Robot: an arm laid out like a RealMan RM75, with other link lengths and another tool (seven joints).
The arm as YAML. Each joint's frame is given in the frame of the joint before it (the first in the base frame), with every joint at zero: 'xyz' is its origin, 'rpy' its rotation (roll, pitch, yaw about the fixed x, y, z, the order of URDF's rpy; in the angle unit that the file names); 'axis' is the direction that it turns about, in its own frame. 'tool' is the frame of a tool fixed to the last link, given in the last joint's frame.
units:
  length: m
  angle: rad
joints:
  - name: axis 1
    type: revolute
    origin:
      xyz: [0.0, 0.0, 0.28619]
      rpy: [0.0, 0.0, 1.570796]
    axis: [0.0, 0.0, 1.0]
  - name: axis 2
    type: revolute
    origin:
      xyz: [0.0, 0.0, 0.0]
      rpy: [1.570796, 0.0, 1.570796]
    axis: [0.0, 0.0, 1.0]
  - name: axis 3
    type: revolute
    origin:
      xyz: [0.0, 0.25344, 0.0]
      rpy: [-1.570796, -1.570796, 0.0]
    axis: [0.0, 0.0, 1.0]
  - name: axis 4
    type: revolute
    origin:
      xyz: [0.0, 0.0, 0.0]
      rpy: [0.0, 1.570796, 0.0]
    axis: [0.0, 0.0, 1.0]
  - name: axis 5
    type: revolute
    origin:
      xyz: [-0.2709, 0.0, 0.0]
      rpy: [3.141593, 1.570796, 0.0]
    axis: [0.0, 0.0, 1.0]
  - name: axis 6
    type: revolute
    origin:
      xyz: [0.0, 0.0, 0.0]
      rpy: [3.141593, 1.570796, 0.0]
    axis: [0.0, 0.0, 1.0]
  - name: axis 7
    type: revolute
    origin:
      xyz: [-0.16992, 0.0, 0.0]
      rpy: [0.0, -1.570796, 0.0]
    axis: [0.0, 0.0, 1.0]
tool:
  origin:
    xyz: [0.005, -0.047, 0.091]
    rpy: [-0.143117, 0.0, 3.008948]
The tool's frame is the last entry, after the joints.
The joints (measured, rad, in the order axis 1, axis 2, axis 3, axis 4, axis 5, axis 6, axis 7), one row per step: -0.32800, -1.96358, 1.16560, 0.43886, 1.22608, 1.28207, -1.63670; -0.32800, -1.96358, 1.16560, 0.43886, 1.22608, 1.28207, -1.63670; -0.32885, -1.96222, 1.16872, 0.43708, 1.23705, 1.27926, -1.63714; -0.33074, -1.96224, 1.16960, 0.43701, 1.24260, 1.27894, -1.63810; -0.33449, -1.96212, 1.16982, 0.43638, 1.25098, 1.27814, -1.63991; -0.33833, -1.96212, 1.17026, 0.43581, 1.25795, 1.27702, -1.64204; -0.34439, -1.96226, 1.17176, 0.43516, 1.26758, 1.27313, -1.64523; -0.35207, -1.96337, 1.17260, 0.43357, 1.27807, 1.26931, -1.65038; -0.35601, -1.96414, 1.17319, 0.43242, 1.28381, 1.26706, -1.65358; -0.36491, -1.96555, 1.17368, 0.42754, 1.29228, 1.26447, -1.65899; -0.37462, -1.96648, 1.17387, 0.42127, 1.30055, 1.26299, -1.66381; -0.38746, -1.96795, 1.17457, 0.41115, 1.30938, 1.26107, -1.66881; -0.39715, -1.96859, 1.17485, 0.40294, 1.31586, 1.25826, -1.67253; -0.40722, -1.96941, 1.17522, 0.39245, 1.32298, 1.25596, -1.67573; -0.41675, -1.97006, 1.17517, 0.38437, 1.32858, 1.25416, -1.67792
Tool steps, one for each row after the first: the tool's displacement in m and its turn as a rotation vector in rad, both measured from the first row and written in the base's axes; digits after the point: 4 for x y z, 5 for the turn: 0.0000, 0.0000, 0.0000, 0.00000, 0.00000, 0.00000; -0.0014, -0.0013, -0.0031, -0.01032, 0.01034, -0.00025; -0.0010, -0.0015, -0.0046, -0.01539, 0.01381, -0.00261; -0.0002, -0.0013, -0.0065, -0.02227, 0.01871, -0.00572; 0.0007, -0.0010, -0.0082, -0.02832, 0.02266, -0.00833; 0.0018, -0.0001, -0.0109, -0.03666, 0.02958, -0.01126; 0.0035, 0.0010, -0.0141, -0.04645, 0.03455, -0.01368; 0.0042, 0.0015, -0.0160, -0.05216, 0.03697, -0.01419; 0.0060, 0.0025, -0.0195, -0.06230, 0.03863, -0.01529; 0.0080, 0.0034, -0.0228, -0.07270, 0.03998, -0.01709; 0.0104, 0.0045, -0.0274, -0.08585, 0.04076, -0.01872; 0.0116, 0.0054, -0.0307, -0.09501, 0.04236, -0.01841; 0.0126, 0.0058, -0.0346, -0.10588, 0.04381, -0.01750; 0.0141, 0.0067, -0.0375, -0.11392, 0.04521, -0.01867
